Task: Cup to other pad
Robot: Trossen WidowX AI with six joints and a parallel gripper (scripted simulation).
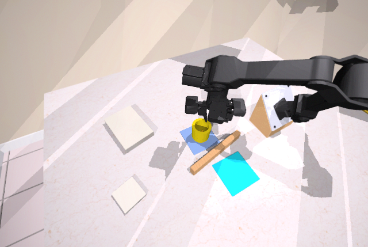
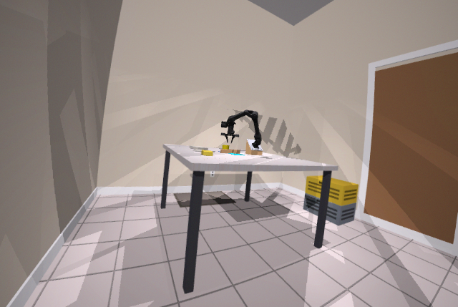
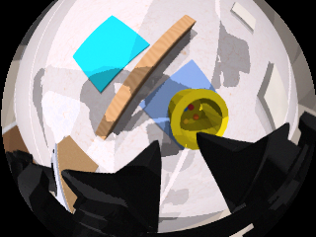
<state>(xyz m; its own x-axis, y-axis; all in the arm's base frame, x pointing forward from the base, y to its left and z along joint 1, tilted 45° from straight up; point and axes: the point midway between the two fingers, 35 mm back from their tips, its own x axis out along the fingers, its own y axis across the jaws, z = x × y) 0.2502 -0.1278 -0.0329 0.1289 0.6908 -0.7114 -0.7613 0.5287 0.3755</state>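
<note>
Right now my gripper tip is 6 cm above the yellow cup, 2 cm to the left of it and 2 cm short of it. Also, from my gripper tip: cyan pad: 16 cm to the left, 10 cm below, 2 cm ahead; then wooden bar: 9 cm below, 7 cm to the left, 3 cm ahead.
</note>
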